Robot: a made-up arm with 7 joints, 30 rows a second.
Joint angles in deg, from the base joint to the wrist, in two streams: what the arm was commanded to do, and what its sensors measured. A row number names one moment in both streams.
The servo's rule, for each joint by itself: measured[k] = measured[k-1] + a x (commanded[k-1-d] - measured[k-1]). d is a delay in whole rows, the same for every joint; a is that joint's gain. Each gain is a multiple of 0.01, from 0.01 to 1. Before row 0 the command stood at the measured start. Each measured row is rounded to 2 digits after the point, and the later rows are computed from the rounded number. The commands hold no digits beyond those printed.
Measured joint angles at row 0:
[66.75 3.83 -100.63 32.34 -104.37 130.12 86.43]
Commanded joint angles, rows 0 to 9:
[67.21 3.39 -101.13 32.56 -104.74 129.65 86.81]
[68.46 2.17 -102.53 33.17 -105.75 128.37 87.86]
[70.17 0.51 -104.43 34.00 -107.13 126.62 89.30]
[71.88 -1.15 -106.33 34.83 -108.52 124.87 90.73]
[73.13 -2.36 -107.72 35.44 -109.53 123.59 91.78]
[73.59 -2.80 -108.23 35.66 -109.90 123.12 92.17]
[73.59 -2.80 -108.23 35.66 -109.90 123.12 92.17]
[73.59 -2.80 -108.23 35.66 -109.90 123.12 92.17]
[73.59 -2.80 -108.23 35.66 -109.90 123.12 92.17]
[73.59 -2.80 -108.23 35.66 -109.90 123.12 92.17]
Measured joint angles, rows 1 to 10:
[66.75 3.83 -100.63 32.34 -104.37 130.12 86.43]
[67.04 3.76 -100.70 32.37 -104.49 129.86 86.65]
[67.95 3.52 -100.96 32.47 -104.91 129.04 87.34]
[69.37 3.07 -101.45 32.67 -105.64 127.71 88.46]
[70.98 2.44 -102.13 32.95 -106.59 126.15 89.75]
[72.36 1.72 -102.91 33.27 -107.56 124.74 90.91]
[73.15 1.04 -103.65 33.58 -108.33 123.85 91.63]
[73.43 0.46 -104.29 33.85 -108.85 123.45 91.94]
[73.53 -0.03 -104.84 34.09 -109.20 123.27 92.07]
[73.57 -0.45 -105.31 34.29 -109.43 123.19 92.13]
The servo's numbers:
d 1
a 0.64 0.15 0.14 0.13 0.33 0.55 0.57

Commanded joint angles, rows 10 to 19:
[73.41 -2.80 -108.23 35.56 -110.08 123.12 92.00]
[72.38 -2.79 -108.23 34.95 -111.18 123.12 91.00]
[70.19 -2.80 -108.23 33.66 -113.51 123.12 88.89]
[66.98 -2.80 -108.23 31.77 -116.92 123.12 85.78]
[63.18 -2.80 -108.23 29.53 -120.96 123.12 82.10]
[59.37 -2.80 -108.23 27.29 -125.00 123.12 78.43]
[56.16 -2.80 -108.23 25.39 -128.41 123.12 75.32]
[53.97 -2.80 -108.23 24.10 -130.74 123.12 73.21]
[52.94 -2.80 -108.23 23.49 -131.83 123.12 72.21]
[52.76 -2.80 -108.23 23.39 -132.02 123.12 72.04]
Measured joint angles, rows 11 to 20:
[73.58 -0.80 -105.72 34.47 -109.59 123.15 92.15]
[73.47 -1.10 -106.07 34.61 -109.75 123.13 92.06]
[72.77 -1.35 -106.37 34.65 -110.22 123.12 91.46]
[71.12 -1.57 -106.63 34.52 -111.31 123.12 90.00]
[68.47 -1.75 -106.85 34.16 -113.16 123.12 87.59]
[65.08 -1.91 -107.04 33.56 -115.73 123.12 84.46]
[61.43 -2.04 -107.21 32.74 -118.79 123.12 81.02]
[58.06 -2.15 -107.35 31.78 -121.96 123.12 77.77]
[55.44 -2.25 -107.47 30.78 -124.86 123.12 75.17]
[53.84 -2.33 -107.58 29.83 -127.16 123.12 73.48]

